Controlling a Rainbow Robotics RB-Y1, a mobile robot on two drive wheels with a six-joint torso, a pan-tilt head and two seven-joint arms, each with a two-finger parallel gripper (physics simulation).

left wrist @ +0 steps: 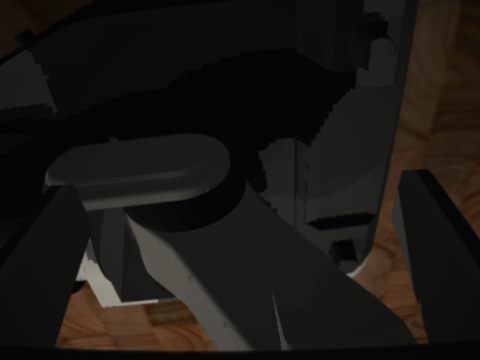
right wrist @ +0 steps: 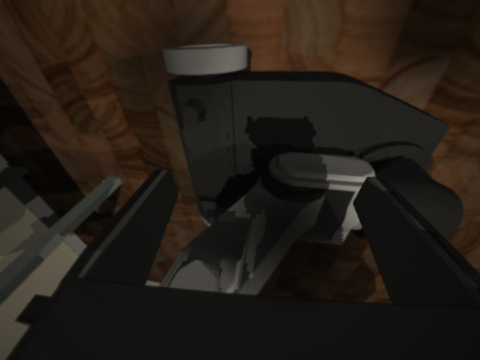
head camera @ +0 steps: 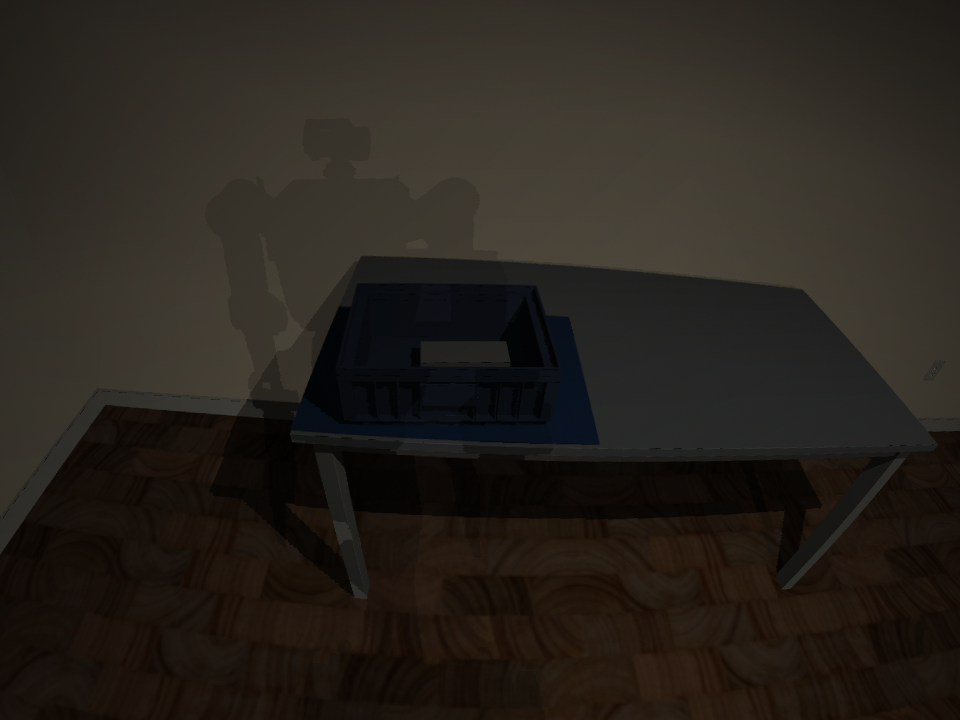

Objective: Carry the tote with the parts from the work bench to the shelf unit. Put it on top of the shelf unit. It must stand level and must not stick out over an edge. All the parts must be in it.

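Places are measured from the robot's base along level axes (x ahead, y down, z left), in millimetres.
Pixels of known places: left gripper, between the fingertips: (left wrist: 235, 200); right gripper, between the fingertips: (right wrist: 264, 186).
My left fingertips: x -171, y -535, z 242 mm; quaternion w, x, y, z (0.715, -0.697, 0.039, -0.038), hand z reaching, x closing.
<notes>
Ahead of a thing's pixels: the offset from my left fingertips to its top centre. Level surfaces: height alone.
The dark blue tote @[dy -377, dx +898, dz -231 mm] (head camera: 447, 399) stands upright on a blue mat @[dy -230 mm] (head camera: 577, 403) at the left end of the grey work bench @[dy -228 mm] (head camera: 697, 372) in the head view. A pale, flat-topped part @[dy -288, dx +920, dz -267 mm] (head camera: 465, 352) lies inside the tote near its front wall. A dark shape is beside it; the shade hides the rest of the inside. My left gripper (left wrist: 235, 200) is open, with my own base and arm showing beyond its fingers. My right gripper (right wrist: 264, 186) is open too, above my base and the floor. Neither gripper shows in the head view, and both are apart from the tote. The shelf unit does not show.
A wall (head camera: 659, 155) stands behind the bench, carrying my shadow. Two front bench legs (head camera: 341, 519) (head camera: 837, 527) stand on the wooden floor @[dy +534 mm] (head camera: 542, 658). In the right wrist view a grey bar (right wrist: 62, 227), which looks like a bench leg, slants at the left.
</notes>
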